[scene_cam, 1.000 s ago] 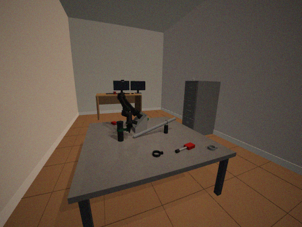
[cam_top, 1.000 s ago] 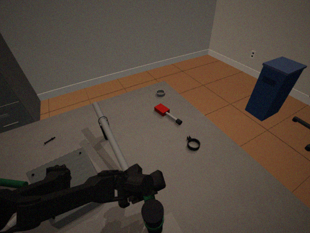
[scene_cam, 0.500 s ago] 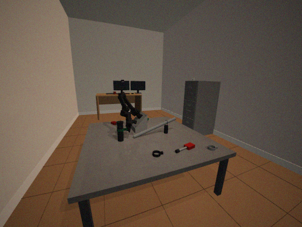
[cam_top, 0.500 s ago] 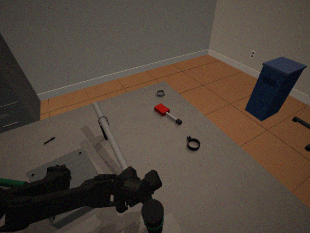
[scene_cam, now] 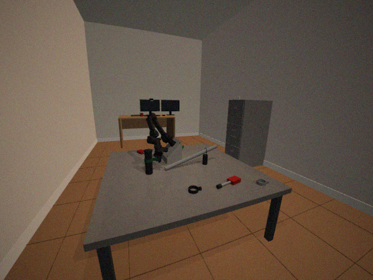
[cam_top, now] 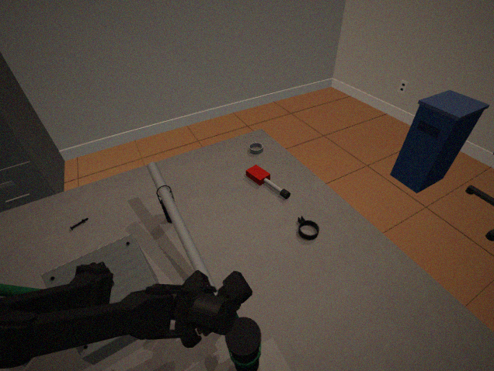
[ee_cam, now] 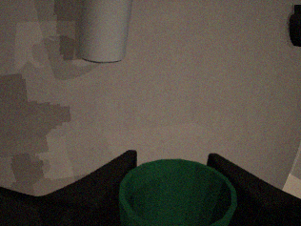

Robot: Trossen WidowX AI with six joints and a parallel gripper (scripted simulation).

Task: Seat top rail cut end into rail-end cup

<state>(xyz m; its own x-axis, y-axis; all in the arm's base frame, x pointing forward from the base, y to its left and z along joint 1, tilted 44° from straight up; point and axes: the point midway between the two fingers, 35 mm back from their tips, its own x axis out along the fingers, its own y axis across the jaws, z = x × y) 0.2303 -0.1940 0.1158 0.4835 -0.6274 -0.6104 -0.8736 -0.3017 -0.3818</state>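
Now: gripper tip 3 cm below the green rail-end cup, 2 cm to the left of it and 2 cm past it. From my gripper tip the other things lie so: small dark post: 45 cm to the left, 1 cm ahead, 1 cm above; then black bolt: 63 cm to the left, 31 cm behind, 8 cm below.
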